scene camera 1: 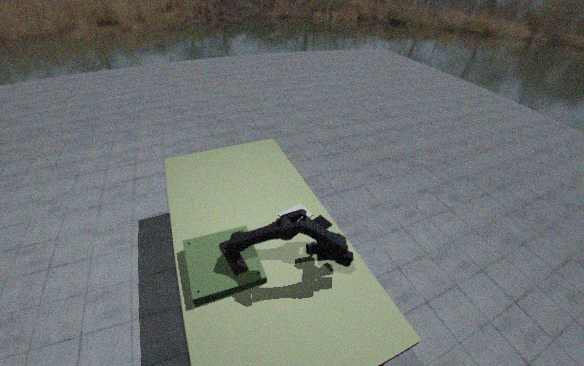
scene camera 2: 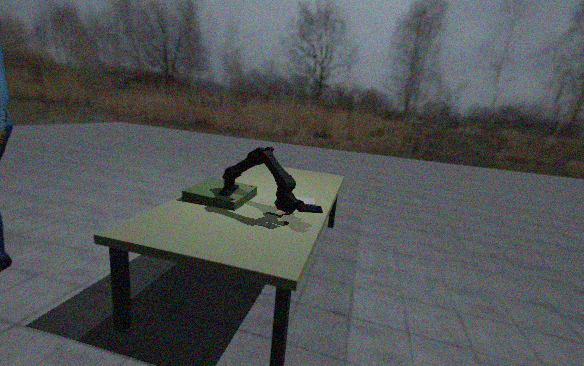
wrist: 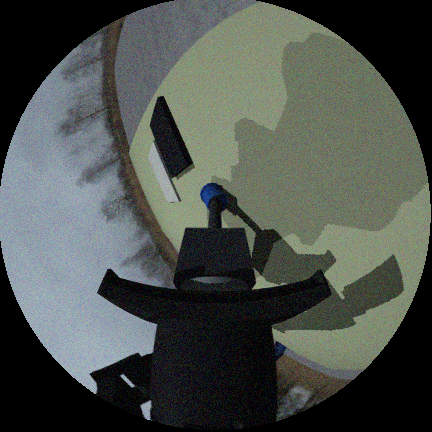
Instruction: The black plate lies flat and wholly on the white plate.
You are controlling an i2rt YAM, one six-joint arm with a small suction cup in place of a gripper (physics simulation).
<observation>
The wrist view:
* suction cup: 209, 190
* black plate: 175, 155, on the table
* white plate: 154, 156, on the table
</observation>
